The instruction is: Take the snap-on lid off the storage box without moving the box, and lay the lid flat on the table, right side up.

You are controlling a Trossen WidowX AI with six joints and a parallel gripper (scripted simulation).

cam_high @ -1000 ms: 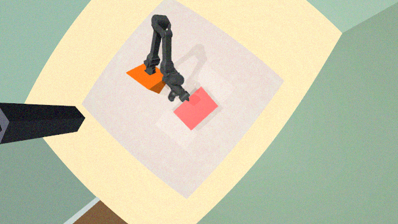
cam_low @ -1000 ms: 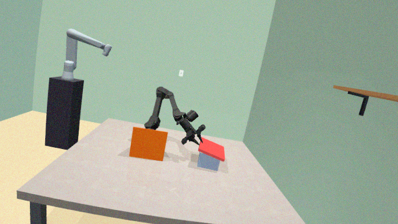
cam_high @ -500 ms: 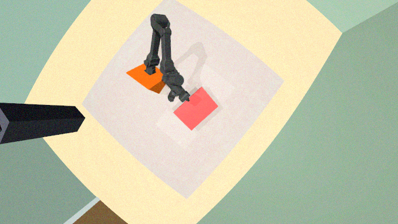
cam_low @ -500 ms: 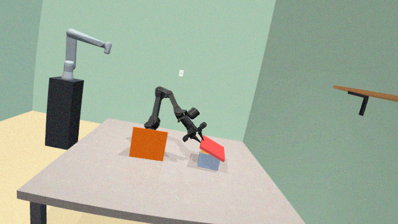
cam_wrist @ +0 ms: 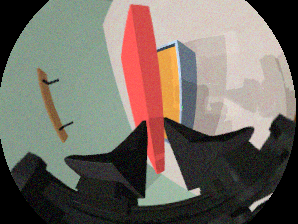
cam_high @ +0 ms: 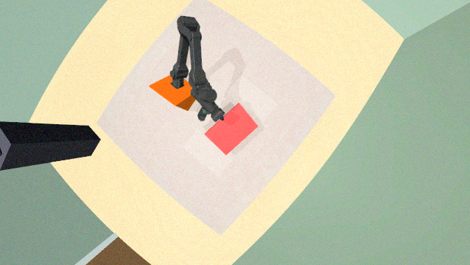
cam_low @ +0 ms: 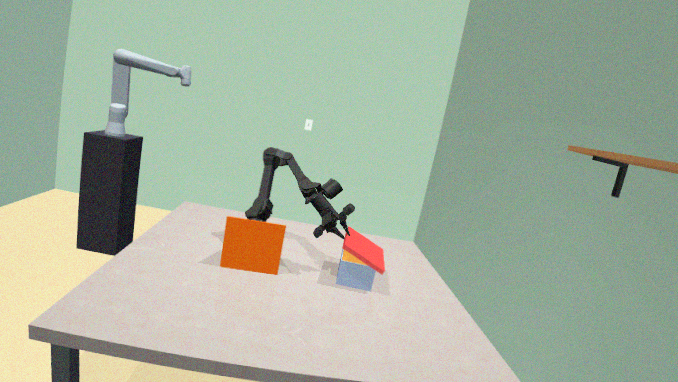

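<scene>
My gripper tip is 70 mm short of the red lid, 10 mm to the left of it and 30 mm above it. The rest, counted from my gripper tip: storage box (60 mm ahead, 10 mm to the right, 110 mm below).
</scene>
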